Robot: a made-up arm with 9 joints. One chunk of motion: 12 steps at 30 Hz.
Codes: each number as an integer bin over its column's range. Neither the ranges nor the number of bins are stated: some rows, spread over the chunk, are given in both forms.
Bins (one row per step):
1: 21 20 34 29 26 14 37 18 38
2: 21 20 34 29 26 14 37 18 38
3: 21 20 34 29 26 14 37 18 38
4: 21 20 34 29 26 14 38 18 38
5: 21 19 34 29 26 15 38 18 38
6: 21 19 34 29 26 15 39 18 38
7: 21 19 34 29 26 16 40 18 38
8: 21 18 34 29 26 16 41 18 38
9: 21 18 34 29 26 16 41 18 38
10: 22 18 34 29 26 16 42 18 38
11: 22 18 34 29 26 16 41 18 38
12: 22 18 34 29 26 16 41 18 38
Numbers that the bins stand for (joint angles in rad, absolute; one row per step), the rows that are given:
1: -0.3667 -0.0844 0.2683 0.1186 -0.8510 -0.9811 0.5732 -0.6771 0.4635
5: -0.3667 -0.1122 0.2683 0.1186 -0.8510 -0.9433 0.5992 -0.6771 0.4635
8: -0.3667 -0.1400 0.2683 0.1186 -0.8510 -0.9056 0.6773 -0.6771 0.4635
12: -0.3379 -0.1400 0.2683 0.1186 -0.8510 -0.9056 0.6773 -0.6771 0.4635
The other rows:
2: -0.3667 -0.0844 0.2683 0.1186 -0.8510 -0.9811 0.5732 -0.6771 0.4635
3: -0.3667 -0.0844 0.2683 0.1186 -0.8510 -0.9811 0.5732 -0.6771 0.4635
4: -0.3667 -0.0844 0.2683 0.1186 -0.8510 -0.9811 0.5992 -0.6771 0.4635
6: -0.3667 -0.1122 0.2683 0.1186 -0.8510 -0.9433 0.6252 -0.6771 0.4635
7: -0.3667 -0.1122 0.2683 0.1186 -0.8510 -0.9056 0.6513 -0.6771 0.4635
9: -0.3667 -0.1400 0.2683 0.1186 -0.8510 -0.9056 0.6773 -0.6771 0.4635
10: -0.3379 -0.1400 0.2683 0.1186 -0.8510 -0.9056 0.7033 -0.6771 0.4635
11: -0.3379 -0.1400 0.2683 0.1186 -0.8510 -0.9056 0.6773 -0.6771 0.4635

